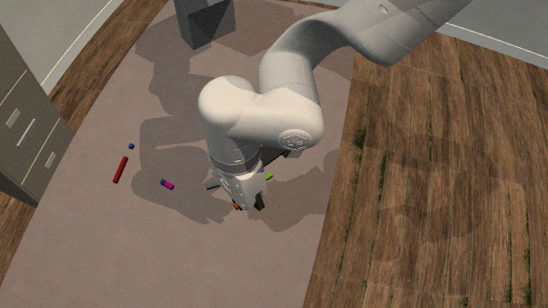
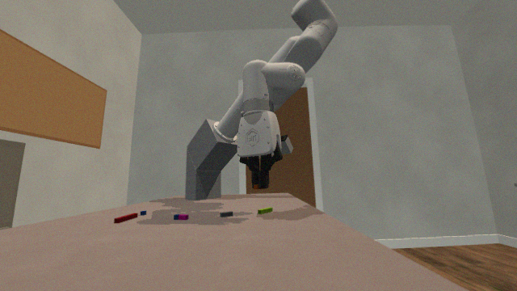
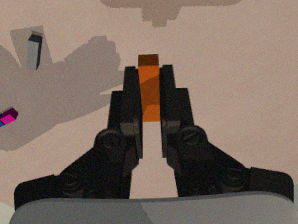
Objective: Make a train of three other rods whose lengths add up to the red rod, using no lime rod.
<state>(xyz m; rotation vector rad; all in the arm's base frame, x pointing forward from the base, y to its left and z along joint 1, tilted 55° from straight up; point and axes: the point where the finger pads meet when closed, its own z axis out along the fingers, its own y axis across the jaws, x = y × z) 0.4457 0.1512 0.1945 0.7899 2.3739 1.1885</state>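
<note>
Now: the magenta rod 18 cm to the right of my hand, 8 cm below it and 2 cm ahead of it. Round my hand: lime rod 8 cm below, 8 cm behind, 1 cm to the right; then grey rod 9 cm to the right, 8 cm below, 3 cm behind; then orange rod 2 cm below.
</note>
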